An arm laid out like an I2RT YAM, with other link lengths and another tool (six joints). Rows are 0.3 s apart.
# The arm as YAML. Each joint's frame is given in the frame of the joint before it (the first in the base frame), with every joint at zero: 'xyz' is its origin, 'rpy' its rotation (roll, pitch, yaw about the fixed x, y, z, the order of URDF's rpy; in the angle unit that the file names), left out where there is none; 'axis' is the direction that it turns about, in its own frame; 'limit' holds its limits. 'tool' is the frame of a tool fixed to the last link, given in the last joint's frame.
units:
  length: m
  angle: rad
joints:
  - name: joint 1
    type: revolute
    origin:
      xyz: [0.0, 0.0, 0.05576]
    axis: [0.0, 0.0, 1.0]
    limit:
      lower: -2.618
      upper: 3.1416
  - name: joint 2
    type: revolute
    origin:
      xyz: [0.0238, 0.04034, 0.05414]
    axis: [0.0, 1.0, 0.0]
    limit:
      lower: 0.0
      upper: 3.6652
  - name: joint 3
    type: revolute
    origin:
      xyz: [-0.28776, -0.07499, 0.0]
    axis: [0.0, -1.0, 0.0]
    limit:
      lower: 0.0
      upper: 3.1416
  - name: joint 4
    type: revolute
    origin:
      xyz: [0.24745, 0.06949, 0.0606]
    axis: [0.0, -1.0, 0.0]
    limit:
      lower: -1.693
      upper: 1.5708
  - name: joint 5
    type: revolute
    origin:
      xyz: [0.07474, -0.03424, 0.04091]
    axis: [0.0, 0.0, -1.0]
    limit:
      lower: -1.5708
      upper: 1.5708
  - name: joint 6
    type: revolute
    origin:
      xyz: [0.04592, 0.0, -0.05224]
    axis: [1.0, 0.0, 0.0]
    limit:
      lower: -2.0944
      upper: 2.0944
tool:
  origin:
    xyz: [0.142, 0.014, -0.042]
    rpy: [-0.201, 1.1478, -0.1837]
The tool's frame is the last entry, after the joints.
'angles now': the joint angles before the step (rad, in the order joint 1, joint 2, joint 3, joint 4, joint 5, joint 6). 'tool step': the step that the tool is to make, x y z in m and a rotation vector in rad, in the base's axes. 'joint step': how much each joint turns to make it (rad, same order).
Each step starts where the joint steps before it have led.
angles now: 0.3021 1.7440 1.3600 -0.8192 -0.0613 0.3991
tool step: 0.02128 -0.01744 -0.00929 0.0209 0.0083 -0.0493
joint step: -0.0712 0.0553 0.0277 0.0241 -0.0287 -0.0125
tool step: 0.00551 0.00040 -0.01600 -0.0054 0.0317 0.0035
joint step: -0.0037 0.0575 0.0159 0.0089 -0.0043 -0.0061
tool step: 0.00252 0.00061 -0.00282 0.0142 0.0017 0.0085
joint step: -0.0077 0.0118 0.0015 0.0107 -0.0187 -0.0107
